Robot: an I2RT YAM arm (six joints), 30 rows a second.
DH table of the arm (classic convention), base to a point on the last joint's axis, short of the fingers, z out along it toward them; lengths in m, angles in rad. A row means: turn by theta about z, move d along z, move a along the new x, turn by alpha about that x. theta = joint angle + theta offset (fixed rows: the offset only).
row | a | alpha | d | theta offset
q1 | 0.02 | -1.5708 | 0.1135 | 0
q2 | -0.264 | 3.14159 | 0 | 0
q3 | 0.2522 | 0 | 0 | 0.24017
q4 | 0.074 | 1.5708 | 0 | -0.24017
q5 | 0 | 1.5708 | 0 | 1.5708
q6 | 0 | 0 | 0.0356 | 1.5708
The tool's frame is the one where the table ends.
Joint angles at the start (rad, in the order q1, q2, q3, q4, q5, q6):
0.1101, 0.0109, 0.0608, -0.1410, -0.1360, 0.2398
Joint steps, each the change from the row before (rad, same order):
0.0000, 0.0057, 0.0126, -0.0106, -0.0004, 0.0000
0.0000, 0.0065, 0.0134, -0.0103, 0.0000, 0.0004
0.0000, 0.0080, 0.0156, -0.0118, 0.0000, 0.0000
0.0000, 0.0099, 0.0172, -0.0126, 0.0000, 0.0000
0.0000, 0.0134, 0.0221, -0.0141, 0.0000, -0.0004
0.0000, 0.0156, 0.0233, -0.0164, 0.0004, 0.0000
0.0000, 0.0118, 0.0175, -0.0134, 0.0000, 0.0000
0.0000, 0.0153, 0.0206, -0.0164, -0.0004, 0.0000
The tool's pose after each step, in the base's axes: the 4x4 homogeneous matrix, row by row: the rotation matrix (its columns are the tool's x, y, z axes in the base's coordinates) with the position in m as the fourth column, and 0 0 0 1 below. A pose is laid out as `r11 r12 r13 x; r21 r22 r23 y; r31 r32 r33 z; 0 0 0 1`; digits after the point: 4 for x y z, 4 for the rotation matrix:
-0.1492 -0.2141 0.9654 0.1048; 0.2202 0.9446 0.2435 0.0165; -0.9640 0.2489 -0.0938 0.1813; 0 0 0 1
-0.1525 -0.2132 0.9650 0.1043; 0.2203 0.9446 0.2435 0.0164; -0.9634 0.2497 -0.0971 0.1843; 0 0 0 1
-0.1566 -0.2121 0.9646 0.1037; 0.2198 0.9447 0.2434 0.0163; -0.9629 0.2502 -0.1013 0.1878; 0 0 0 1
-0.1616 -0.2108 0.9641 0.1032; 0.2193 0.9448 0.2434 0.0163; -0.9622 0.2507 -0.1065 0.1916; 0 0 0 1
-0.1667 -0.2095 0.9635 0.1026; 0.2183 0.9451 0.2433 0.0162; -0.9615 0.2509 -0.1118 0.1966; 0 0 0 1
-0.1749 -0.2070 0.9626 0.1021; 0.2174 0.9454 0.2428 0.0161; -0.9603 0.2518 -0.1204 0.2016; 0 0 0 1
-0.1823 -0.2051 0.9616 0.1018; 0.2166 0.9456 0.2427 0.0161; -0.9591 0.2525 -0.1279 0.2053; 0 0 0 1
-0.1929 -0.2026 0.9601 0.1015; 0.2154 0.9458 0.2429 0.0161; -0.9573 0.2537 -0.1388 0.2094; 0 0 0 1

